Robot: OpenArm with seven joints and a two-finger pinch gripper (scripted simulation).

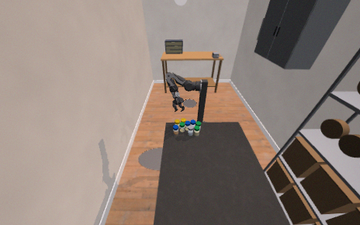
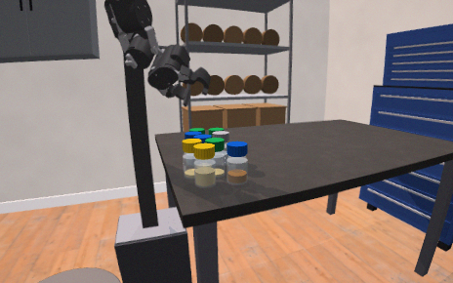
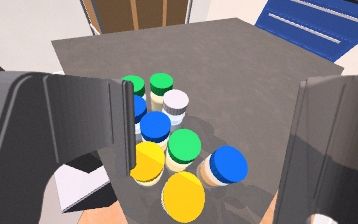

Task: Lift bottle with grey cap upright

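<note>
The grey-capped bottle lies 10 cm ahead of my hand, 12 cm to the left of it and 19 cm below it. Round my hand: blue-capped bottle 10 cm ahead, 4 cm to the right, 19 cm below.
</note>
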